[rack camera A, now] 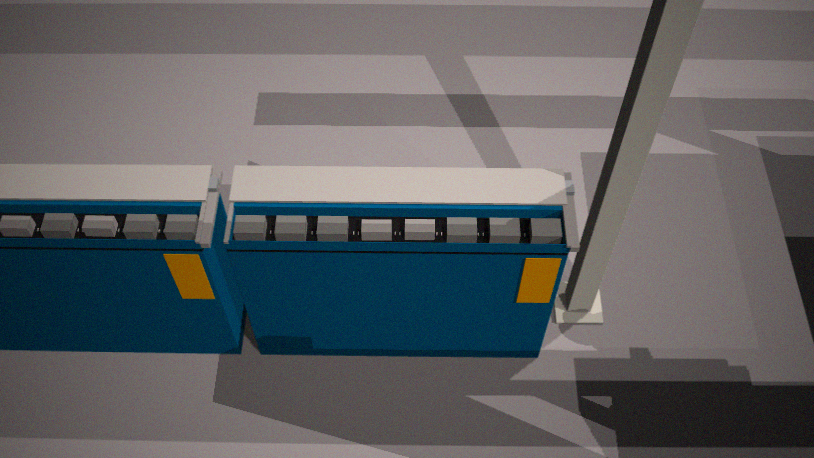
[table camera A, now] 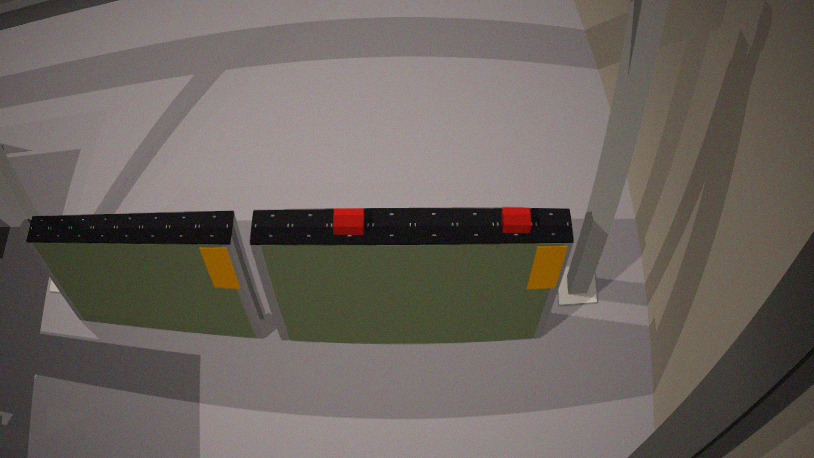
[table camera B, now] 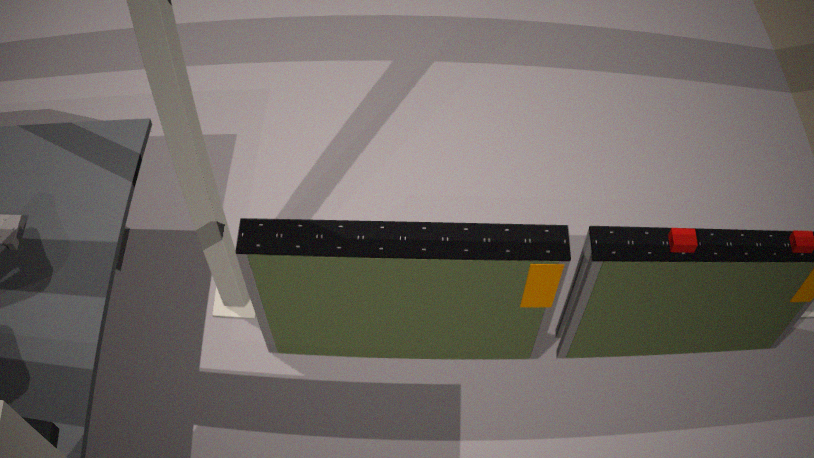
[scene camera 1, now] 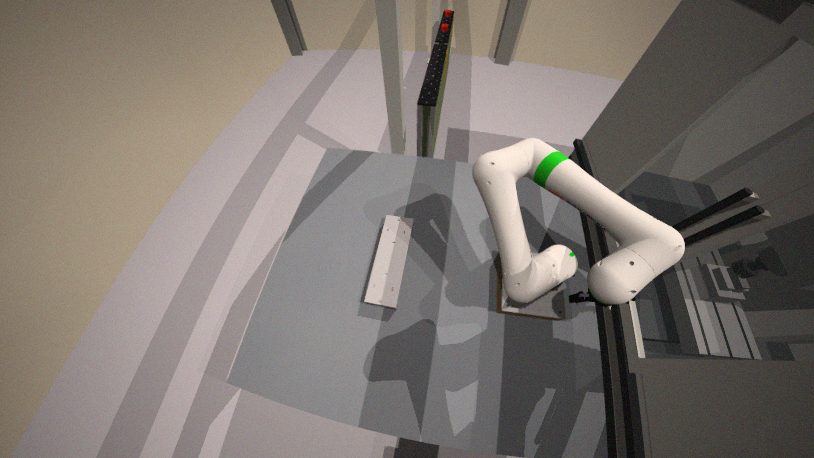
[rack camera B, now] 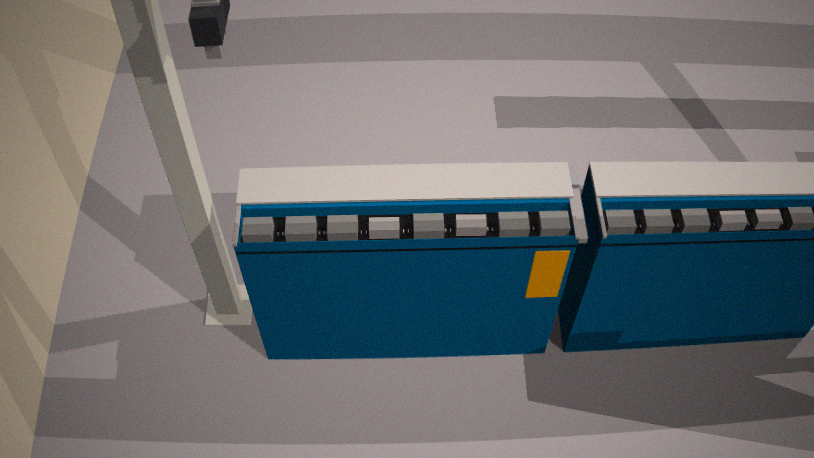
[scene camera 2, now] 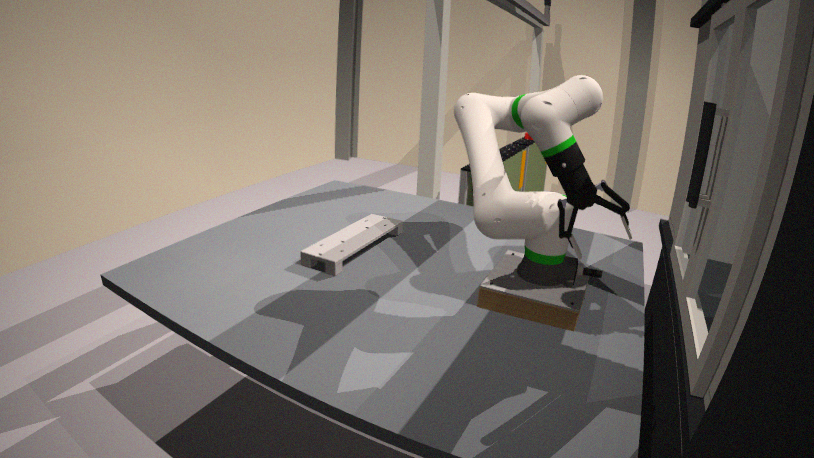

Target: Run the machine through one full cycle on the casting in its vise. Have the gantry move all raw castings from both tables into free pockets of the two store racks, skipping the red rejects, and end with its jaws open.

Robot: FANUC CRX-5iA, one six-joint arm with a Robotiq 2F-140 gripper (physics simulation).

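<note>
My gripper [scene camera 1: 580, 297] [scene camera 2: 603, 244] is open and empty, beside the arm's base and in front of the machine. Grey castings fill every pocket in view of the right rack [rack camera A: 398, 301] and the left rack [rack camera B: 404, 301]; one casting [rack camera A: 376, 229] and another [rack camera B: 384, 227] look lighter. One table [table camera A: 407, 293] bears two red rejects, a left one [table camera A: 348, 222] [table camera B: 683, 240] and a right one [table camera A: 516, 220] [table camera B: 802, 242]. No grey casting shows on it or on the other table [table camera B: 398, 307]. The vise [scene camera 1: 729, 292] is dim inside the machine; its casting is unclear. The gantry's jaws cannot be made out.
A white slotted block [scene camera 1: 388, 262] [scene camera 2: 351, 242] lies on the grey bench [scene camera 1: 318, 319] [scene camera 2: 227, 284]. Pale posts [rack camera A: 626, 142] [rack camera B: 182, 170] [table camera A: 614, 153] [table camera B: 187, 153] stand beside the racks and tables. A dark block [rack camera B: 207, 28] shows at the upper left in rack camera B.
</note>
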